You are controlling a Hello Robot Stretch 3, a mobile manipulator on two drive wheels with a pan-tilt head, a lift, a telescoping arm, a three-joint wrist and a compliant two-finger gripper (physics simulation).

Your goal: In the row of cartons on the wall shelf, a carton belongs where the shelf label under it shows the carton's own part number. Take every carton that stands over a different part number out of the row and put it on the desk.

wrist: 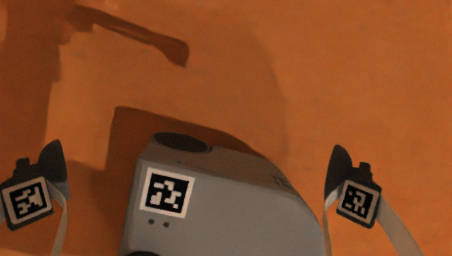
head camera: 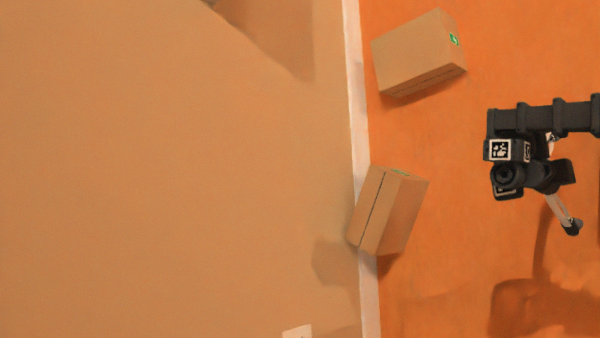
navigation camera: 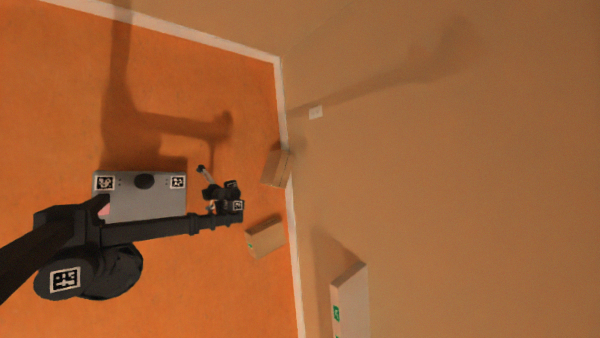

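Seen in the pictures: gripper, fingertip midpoint: [wrist: 202, 163] [navigation camera: 204, 188]; robot's base, origin of the base link: [wrist: 165, 212] [navigation camera: 144, 180].
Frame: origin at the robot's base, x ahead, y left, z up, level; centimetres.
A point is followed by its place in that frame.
A carton [head camera: 412, 55] @(x -39.6, y -67.7, z 12.1 cm) [navigation camera: 269, 239] @(x -41.0, y -68.6, z 12.1 cm) lies on the orange floor near the wall, with a green label on its end too small to read. A second carton [head camera: 402, 215] @(x 9.1, y -69.9, z 10.0 cm) [navigation camera: 273, 169] @(x 7.5, y -69.4, z 14.1 cm) is tilted against the wall's foot, its green label barely showing. Part of the wall shelf [navigation camera: 354, 300] @(x -59.1, y -83.9, z 70.5 cm) shows at the bottom of the navigation view, with green labels I cannot read. The row of cartons and the desk do not show. My gripper [head camera: 562, 181] @(x -2.7, y -22.6, z 27.9 cm) [navigation camera: 206, 187] @(x -2.7, y -22.6, z 27.9 cm) [wrist: 202, 163] @(x -2.7, y -22.6, z 27.9 cm) is open and empty, apart from both floor cartons, between them and my base; its fingers stand wide apart.
My grey base [navigation camera: 150, 202] @(x -9.4, y -2.4, z 16.0 cm) [wrist: 245, 215] @(x -11.0, y -12.3, z 16.0 cm) is close beside the gripper. My arm [head camera: 540, 118] @(x -10.2, y -19.6, z 61.8 cm) [navigation camera: 150, 229] @(x -10.0, y -1.5, z 62.4 cm) extends toward the wall. A white skirting board [head camera: 356, 95] @(x -30.7, y -92.3, z 5.9 cm) [navigation camera: 295, 240] @(x -48.5, y -95.0, z 8.4 cm) runs along the wall's foot. A wall socket [head camera: 298, 332] @(x 41.9, y -83.3, z 39.7 cm) [navigation camera: 315, 112] @(x 44.0, y -83.0, z 40.3 cm) sits near the room corner.
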